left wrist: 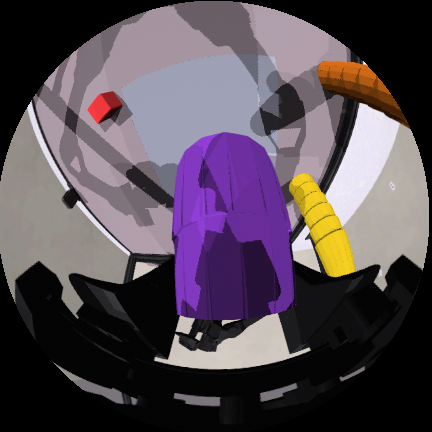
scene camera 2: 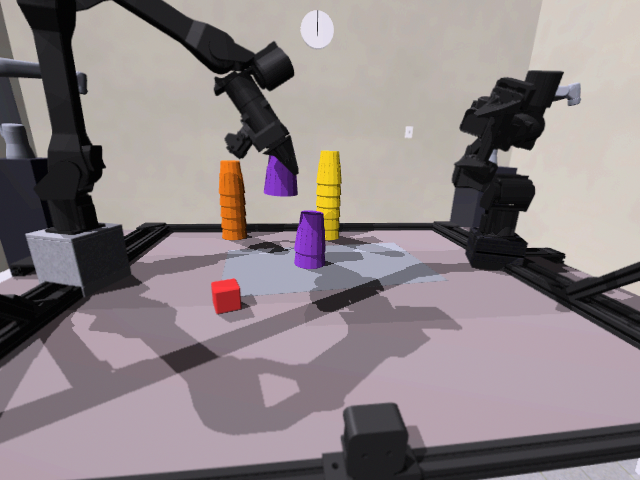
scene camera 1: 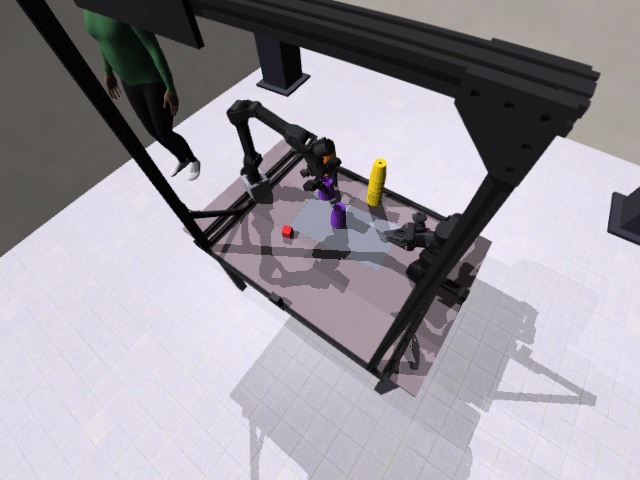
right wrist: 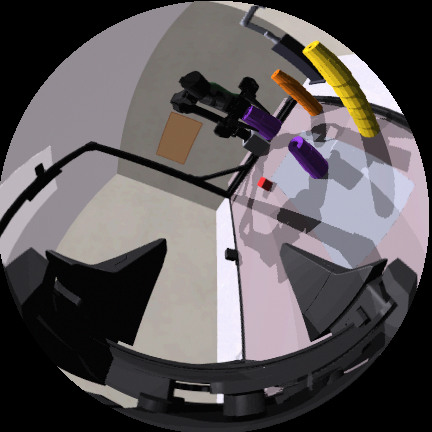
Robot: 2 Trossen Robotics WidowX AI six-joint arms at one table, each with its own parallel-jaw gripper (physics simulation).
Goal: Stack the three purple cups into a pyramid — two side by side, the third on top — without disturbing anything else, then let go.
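Seen in the pictures: left gripper, between the fingertips: (scene camera 2: 296, 172) (scene camera 1: 332, 191) (right wrist: 263, 122); right gripper, between the fingertips: (left wrist: 182, 319) (scene camera 2: 465, 141) (scene camera 1: 384, 235) (right wrist: 225, 247); left arm's base, origin of its link: (scene camera 2: 76, 228) (scene camera 1: 254, 178) (right wrist: 247, 136); right arm's base, origin of its link: (scene camera 2: 496, 234) (scene camera 1: 427, 267).
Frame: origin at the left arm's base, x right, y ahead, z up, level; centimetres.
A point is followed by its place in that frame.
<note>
My left gripper (scene camera 1: 324, 184) @(x -19.9, y 35.8, z 9.8 cm) (scene camera 2: 283, 164) (left wrist: 227, 253) @(x -19.9, y 35.8, z 9.8 cm) is shut on a purple cup (scene camera 1: 325, 193) (scene camera 2: 280, 180) @(x -15.9, y 33.6, z 8.6 cm) (left wrist: 232, 185) @(x -17.9, y 29.8, z 10.0 cm) (right wrist: 262, 122) @(x -19.6, y 35.7, z 10.0 cm) and holds it mouth down in the air, above and left of the other purple cups in scene camera 2, apart from them. These purple cups (scene camera 1: 338, 215) @(x -19.3, y 40.9, z -1.2 cm) (scene camera 2: 309, 240) @(x -17.9, y 39.2, z -4.1 cm) (right wrist: 309, 157) @(x -21.9, y 41.7, z -2.8 cm) stand mouth down on the grey-blue mat (scene camera 1: 315, 217) @(x -14.1, y 29.9, z -10.6 cm) (scene camera 2: 258, 276) @(x -11.0, y 30.3, z -10.6 cm) (left wrist: 190, 95) @(x -13.5, y 28.2, z -10.6 cm) (right wrist: 395, 185) @(x -37.9, y 55.9, z -10.6 cm); a seam low down looks like two nested together. They are hidden behind the held cup in the left wrist view. My right gripper (scene camera 1: 390, 235) @(x -18.9, y 67.4, z 16.7 cm) (right wrist: 225, 247) @(x -18.9, y 67.4, z 16.7 cm) is open and empty, above the right side.
A tall yellow cup stack (scene camera 1: 376, 182) (scene camera 2: 328, 193) @(x -39.3, y 39.1, z 2.9 cm) (left wrist: 322, 225) @(x -39.5, y 37.3, z 3.4 cm) (right wrist: 347, 90) @(x -41.1, y 41.4, z 3.5 cm) and an orange stack (scene camera 2: 232, 198) @(x -32.0, y 13.9, z 1.2 cm) (left wrist: 357, 82) (right wrist: 298, 92) @(x -34.5, y 15.7, z 0.8 cm) stand behind the mat. A red cube (scene camera 1: 286, 231) @(x 2.0, y 30.9, z -6.6 cm) (scene camera 2: 225, 296) @(x 3.1, y 31.0, z -7.7 cm) (left wrist: 105, 106) @(x -0.5, y 29.9, z -6.6 cm) (right wrist: 265, 183) @(x 0.0, y 31.6, z -7.9 cm) lies off the mat's front left corner. Black frame rails border the table.
</note>
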